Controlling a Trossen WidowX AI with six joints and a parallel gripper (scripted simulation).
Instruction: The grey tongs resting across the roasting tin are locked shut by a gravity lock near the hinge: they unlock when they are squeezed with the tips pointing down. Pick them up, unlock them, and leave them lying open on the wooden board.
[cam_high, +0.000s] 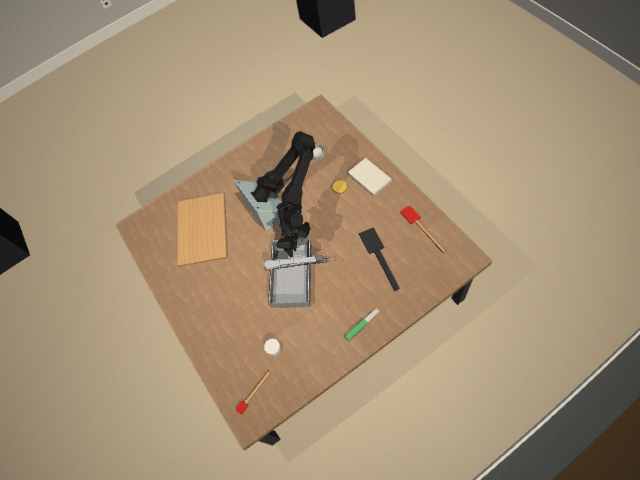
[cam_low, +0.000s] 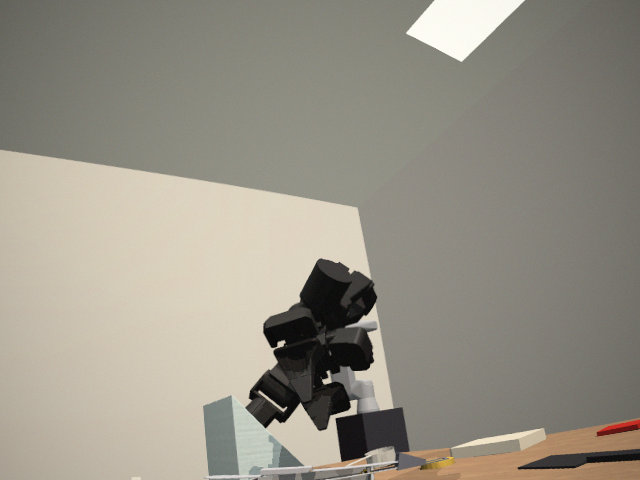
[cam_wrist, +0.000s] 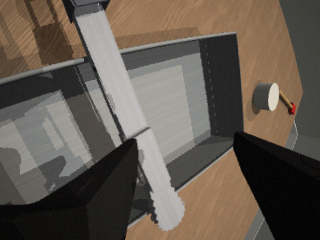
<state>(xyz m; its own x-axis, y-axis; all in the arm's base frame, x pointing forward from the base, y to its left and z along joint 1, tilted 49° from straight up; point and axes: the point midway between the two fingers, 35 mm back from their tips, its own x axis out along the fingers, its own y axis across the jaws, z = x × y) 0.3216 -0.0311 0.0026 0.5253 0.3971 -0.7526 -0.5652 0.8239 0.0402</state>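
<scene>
The grey roasting tin lies 20 mm ahead of my gripper tip, 40 mm to the right of it and 110 mm below it. Also, from my gripper tip: wooden board 460 mm behind, 270 mm to the right, 130 mm below; then green-handled tool 390 mm ahead, 80 mm to the left, 130 mm below; then black spatula 170 mm ahead, 320 mm to the left, 130 mm below.
</scene>
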